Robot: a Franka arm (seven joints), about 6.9 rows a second.
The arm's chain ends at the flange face. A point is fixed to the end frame.
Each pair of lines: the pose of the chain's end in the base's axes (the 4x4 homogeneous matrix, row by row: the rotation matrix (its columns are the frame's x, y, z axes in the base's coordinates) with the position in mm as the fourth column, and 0 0 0 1 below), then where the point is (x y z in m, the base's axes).
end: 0.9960 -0.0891 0.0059 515.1; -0.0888 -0.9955 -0.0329 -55.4; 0.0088 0.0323 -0.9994 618.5; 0 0 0 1
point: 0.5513 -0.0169 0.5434
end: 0.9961 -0.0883 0.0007 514.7; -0.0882 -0.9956 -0.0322 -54.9; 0.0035 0.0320 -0.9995 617.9; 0 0 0 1
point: 0.5505 -0.0163 0.5426
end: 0.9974 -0.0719 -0.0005 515.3; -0.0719 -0.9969 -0.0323 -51.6; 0.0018 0.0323 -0.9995 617.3; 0 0 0 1
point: 0.5503 -0.0124 0.5420
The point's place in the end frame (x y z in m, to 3 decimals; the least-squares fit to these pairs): 0.032 -0.044 0.074
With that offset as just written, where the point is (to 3 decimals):
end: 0.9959 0.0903 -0.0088 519.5; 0.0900 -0.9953 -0.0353 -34.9; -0.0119 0.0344 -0.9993 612.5; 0 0 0 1
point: 0.547 0.009 0.537
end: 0.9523 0.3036 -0.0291 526.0; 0.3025 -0.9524 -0.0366 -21.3; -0.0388 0.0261 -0.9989 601.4; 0 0 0 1
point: 0.541 0.028 0.525
